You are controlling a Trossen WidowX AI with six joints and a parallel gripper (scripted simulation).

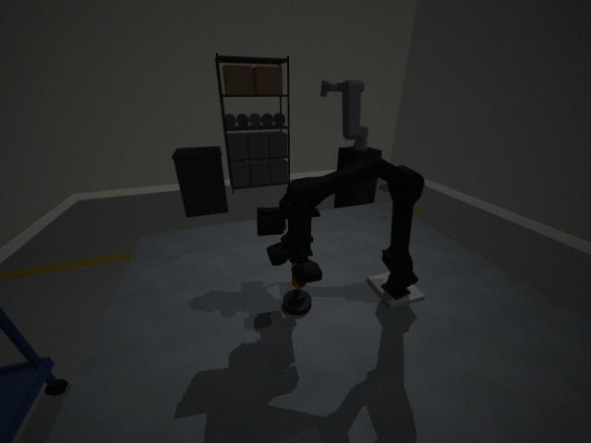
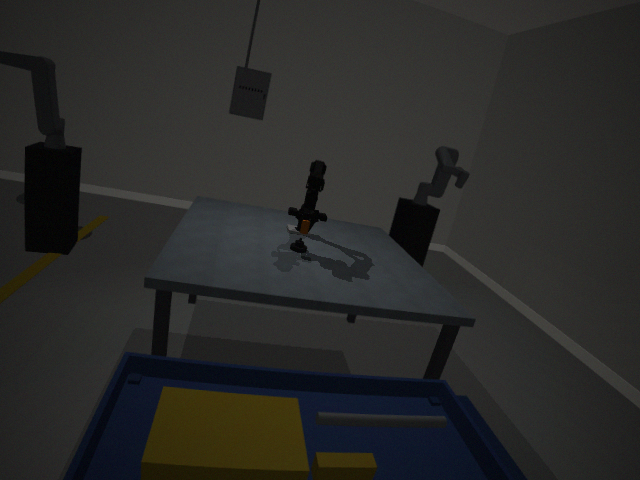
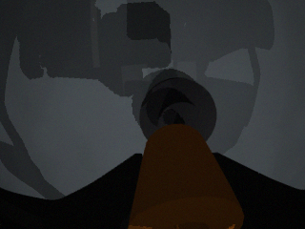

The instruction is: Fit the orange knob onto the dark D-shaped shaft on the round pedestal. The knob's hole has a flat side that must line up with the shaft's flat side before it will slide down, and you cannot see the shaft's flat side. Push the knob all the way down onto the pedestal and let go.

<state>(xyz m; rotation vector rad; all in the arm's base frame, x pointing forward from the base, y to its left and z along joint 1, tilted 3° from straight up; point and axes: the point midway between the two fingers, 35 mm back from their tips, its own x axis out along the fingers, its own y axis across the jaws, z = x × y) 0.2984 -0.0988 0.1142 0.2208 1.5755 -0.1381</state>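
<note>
My gripper tip is now 10 mm to the left of the dark round pedestal and 70 mm above it. Round my gripper tip: orange knob (20 mm above).
</note>
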